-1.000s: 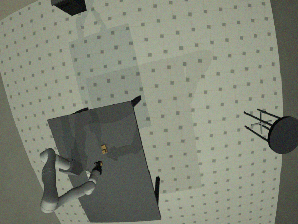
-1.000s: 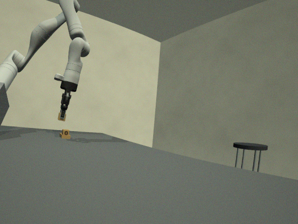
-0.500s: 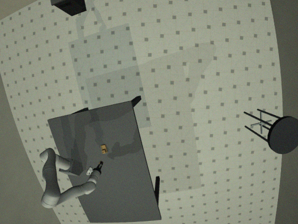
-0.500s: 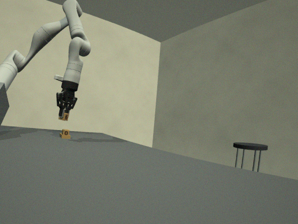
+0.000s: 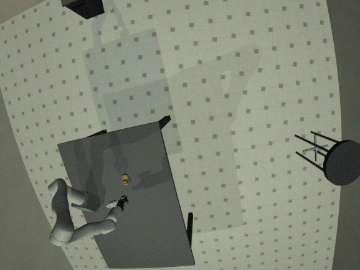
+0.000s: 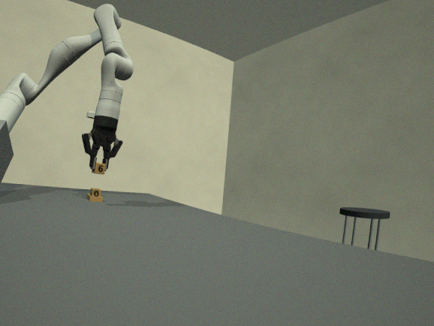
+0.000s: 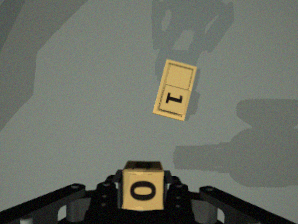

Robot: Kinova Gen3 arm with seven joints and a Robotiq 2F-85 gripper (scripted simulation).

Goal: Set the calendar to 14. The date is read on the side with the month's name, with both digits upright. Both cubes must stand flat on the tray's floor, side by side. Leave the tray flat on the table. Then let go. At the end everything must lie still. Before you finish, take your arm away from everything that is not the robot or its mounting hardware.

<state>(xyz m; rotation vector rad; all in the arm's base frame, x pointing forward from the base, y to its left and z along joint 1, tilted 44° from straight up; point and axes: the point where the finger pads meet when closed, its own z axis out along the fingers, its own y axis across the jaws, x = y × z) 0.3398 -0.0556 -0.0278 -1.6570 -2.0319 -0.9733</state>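
Now: hand 11 cm to the right of the wooden tray, 11 cm above it and 1 cm short of it. From my hand the other things lie so: number cube (1 cm below).
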